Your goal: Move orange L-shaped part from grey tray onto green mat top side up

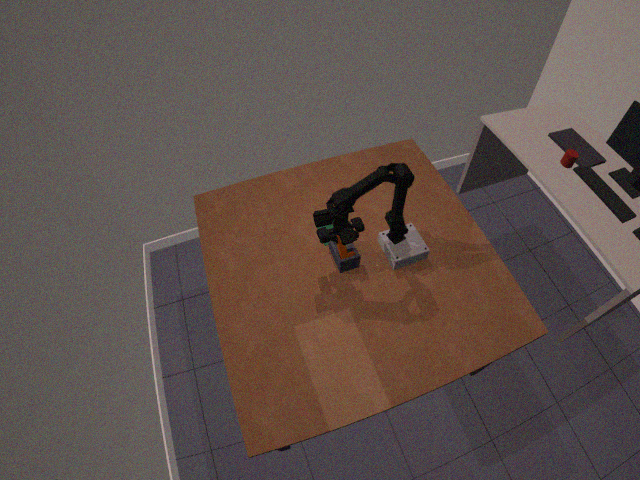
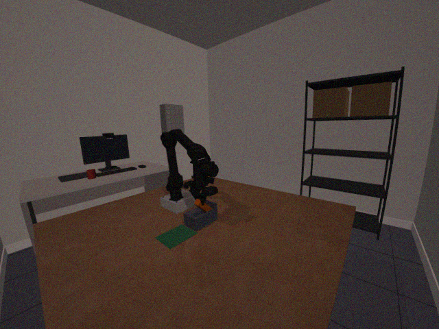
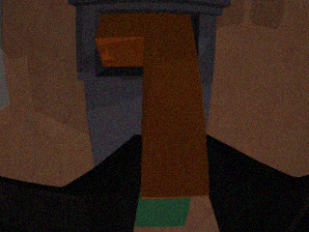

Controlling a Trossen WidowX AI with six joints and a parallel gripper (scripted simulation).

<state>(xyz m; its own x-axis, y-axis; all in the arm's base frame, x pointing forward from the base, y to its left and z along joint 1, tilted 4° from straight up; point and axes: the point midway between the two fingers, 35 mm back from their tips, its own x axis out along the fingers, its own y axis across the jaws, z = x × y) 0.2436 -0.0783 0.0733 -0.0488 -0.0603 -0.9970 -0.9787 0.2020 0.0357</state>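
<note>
The green mat is 140 mm to the right of my gripper tip, 120 mm below it and 40 mm behind it. From my gripper tip the other things lie so: orange L-shaped part (30 mm to the left, 30 mm below, 10 mm behind).
</note>
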